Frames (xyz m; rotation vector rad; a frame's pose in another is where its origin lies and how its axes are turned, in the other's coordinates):
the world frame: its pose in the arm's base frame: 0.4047 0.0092 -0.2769 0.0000 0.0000 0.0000
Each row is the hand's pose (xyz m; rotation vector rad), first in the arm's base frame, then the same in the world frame.
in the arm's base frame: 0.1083 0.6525 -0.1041 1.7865 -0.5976 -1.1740
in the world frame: -0.2964 0.6433 0.1728 1.7865 -0.5976 -1.1740
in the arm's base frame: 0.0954 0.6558 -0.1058 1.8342 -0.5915 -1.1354
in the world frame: -0.3093 0.6466 0.1711 1.8342 -0.5915 -1.1354
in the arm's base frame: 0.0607 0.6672 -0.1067 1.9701 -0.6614 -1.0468
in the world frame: -0.3440 0.6580 0.1702 1.9701 -0.6614 -1.0468
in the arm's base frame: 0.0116 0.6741 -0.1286 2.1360 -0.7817 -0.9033
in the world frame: -0.3931 0.6649 0.1483 2.1360 -0.7817 -0.9033
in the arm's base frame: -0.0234 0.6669 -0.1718 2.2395 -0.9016 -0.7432
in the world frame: -0.4281 0.6577 0.1051 2.2395 -0.9016 -0.7432
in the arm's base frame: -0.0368 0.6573 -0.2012 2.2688 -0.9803 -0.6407
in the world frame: -0.4415 0.6481 0.0757 2.2688 -0.9803 -0.6407
